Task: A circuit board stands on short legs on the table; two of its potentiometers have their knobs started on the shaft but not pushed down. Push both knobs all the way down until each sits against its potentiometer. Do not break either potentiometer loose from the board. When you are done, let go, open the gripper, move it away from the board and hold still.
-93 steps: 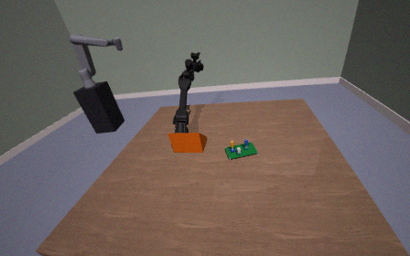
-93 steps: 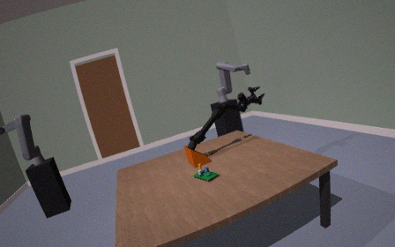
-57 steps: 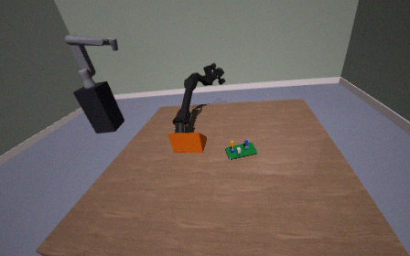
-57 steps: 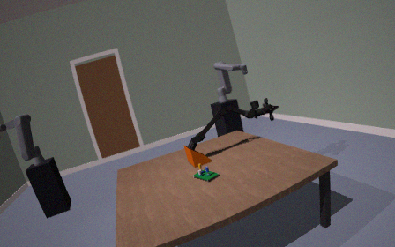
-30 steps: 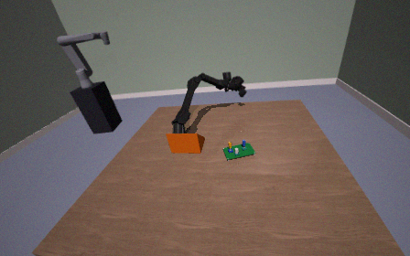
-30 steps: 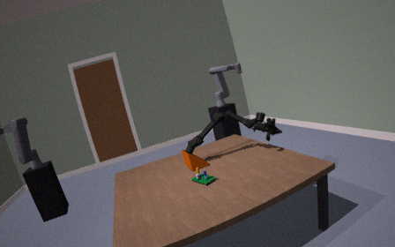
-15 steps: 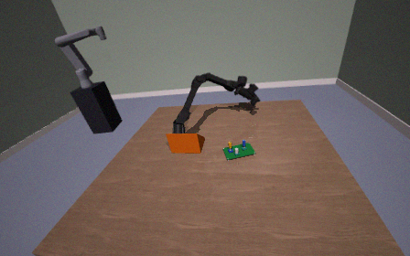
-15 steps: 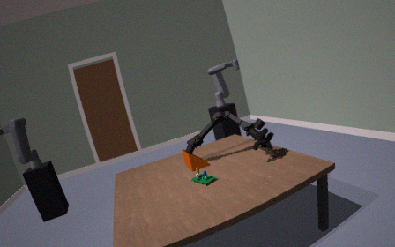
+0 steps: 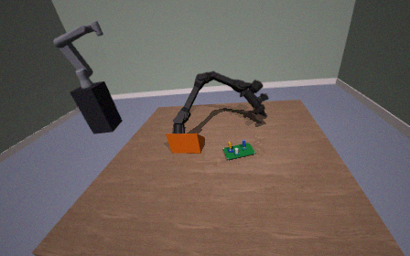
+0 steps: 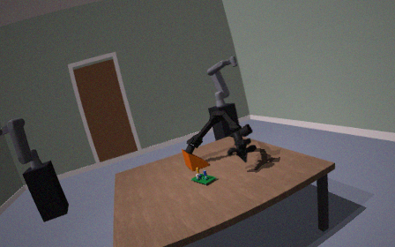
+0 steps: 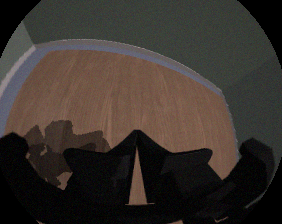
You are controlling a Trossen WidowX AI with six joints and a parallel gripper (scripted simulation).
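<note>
My gripper tip is now 21 cm to the left of the blue knob, 18 cm past it and 3 cm above it.
</note>
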